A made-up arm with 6 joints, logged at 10 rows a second.
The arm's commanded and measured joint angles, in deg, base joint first. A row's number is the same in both.
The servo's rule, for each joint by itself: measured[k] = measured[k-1] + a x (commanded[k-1-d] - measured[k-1]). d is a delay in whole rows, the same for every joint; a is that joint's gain. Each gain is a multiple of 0.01, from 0.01 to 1. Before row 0 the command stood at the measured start. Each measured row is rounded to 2 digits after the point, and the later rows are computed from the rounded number. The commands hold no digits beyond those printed.
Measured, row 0:
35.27, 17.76, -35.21, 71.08, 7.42, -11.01
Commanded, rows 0 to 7:
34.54, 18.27, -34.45, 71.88, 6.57, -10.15
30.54, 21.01, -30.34, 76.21, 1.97, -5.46
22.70, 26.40, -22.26, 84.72, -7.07, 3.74
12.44, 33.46, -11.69, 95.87, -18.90, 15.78
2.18, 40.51, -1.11, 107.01, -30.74, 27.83
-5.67, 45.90, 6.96, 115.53, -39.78, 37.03
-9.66, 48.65, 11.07, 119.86, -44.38, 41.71
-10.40, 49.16, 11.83, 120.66, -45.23, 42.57
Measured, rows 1 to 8:
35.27, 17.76, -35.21, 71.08, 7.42, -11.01
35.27, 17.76, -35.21, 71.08, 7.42, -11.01
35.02, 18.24, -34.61, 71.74, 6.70, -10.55
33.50, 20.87, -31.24, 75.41, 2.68, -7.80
29.83, 26.12, -24.15, 83.04, -5.61, -1.57
23.92, 33.09, -14.31, 93.56, -16.91, 7.80
16.53, 40.14, -3.88, 104.59, -28.67, 18.62
8.98, 45.61, 4.68, 113.56, -38.11, 28.56
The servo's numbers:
d 2
a 0.34 0.95 0.79 0.82 0.85 0.54

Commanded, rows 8 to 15:
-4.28, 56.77, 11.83, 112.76, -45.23, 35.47
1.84, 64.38, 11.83, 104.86, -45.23, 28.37
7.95, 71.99, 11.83, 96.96, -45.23, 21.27
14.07, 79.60, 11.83, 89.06, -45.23, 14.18
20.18, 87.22, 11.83, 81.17, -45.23, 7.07
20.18, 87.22, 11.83, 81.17, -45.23, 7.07
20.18, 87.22, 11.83, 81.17, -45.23, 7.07
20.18, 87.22, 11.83, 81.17, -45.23, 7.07
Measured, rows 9 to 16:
2.64, 48.50, 9.73, 118.73, -43.44, 35.66
-1.79, 49.13, 11.39, 120.31, -44.96, 39.39
-2.64, 56.39, 11.74, 114.12, -45.19, 37.27
-1.12, 63.98, 11.81, 106.53, -45.22, 32.46
1.96, 71.59, 11.83, 98.68, -45.23, 26.42
6.08, 79.20, 11.83, 90.79, -45.23, 19.81
10.87, 86.82, 11.83, 82.90, -45.23, 12.93
14.04, 87.20, 11.83, 81.48, -45.23, 9.77

